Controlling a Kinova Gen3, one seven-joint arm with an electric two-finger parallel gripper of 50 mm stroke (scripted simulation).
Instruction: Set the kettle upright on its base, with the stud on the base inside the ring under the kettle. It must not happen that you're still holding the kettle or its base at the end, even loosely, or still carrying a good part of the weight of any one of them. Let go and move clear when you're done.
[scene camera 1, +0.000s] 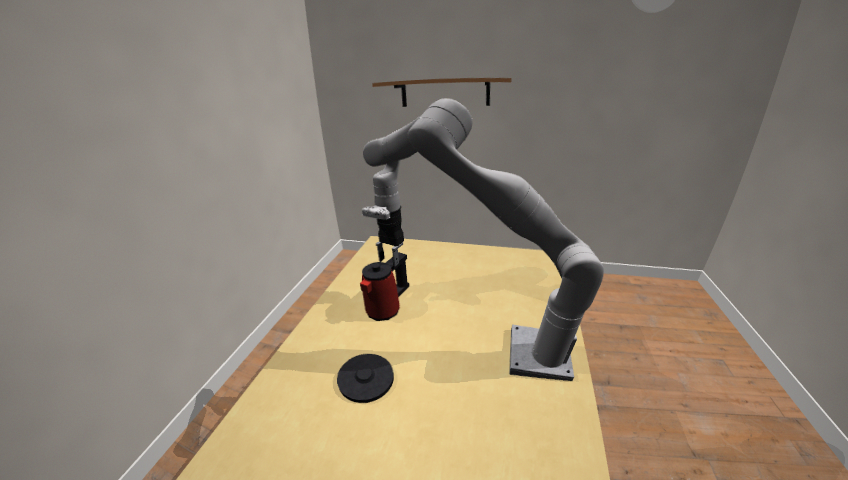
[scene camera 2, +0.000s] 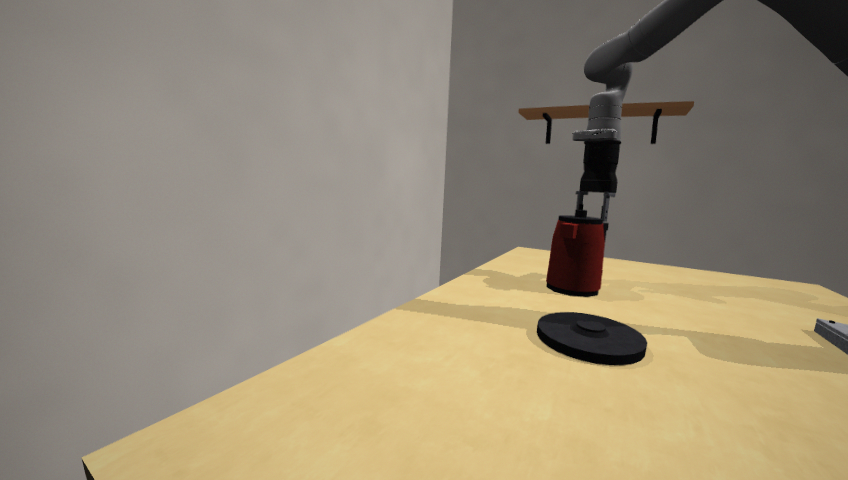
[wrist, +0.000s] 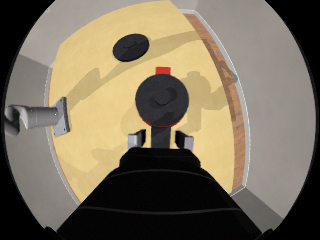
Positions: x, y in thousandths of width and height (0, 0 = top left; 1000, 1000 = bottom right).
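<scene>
Scene camera 2 takes in the gripper (scene camera 2: 696, 459) and a round black base (scene camera 2: 680, 699). In scene camera 1: the base (scene camera 1: 443, 789), with the gripper (scene camera 1: 459, 547). The wrist view has the gripper (wrist: 502, 569) as well as the base (wrist: 389, 210).
</scene>
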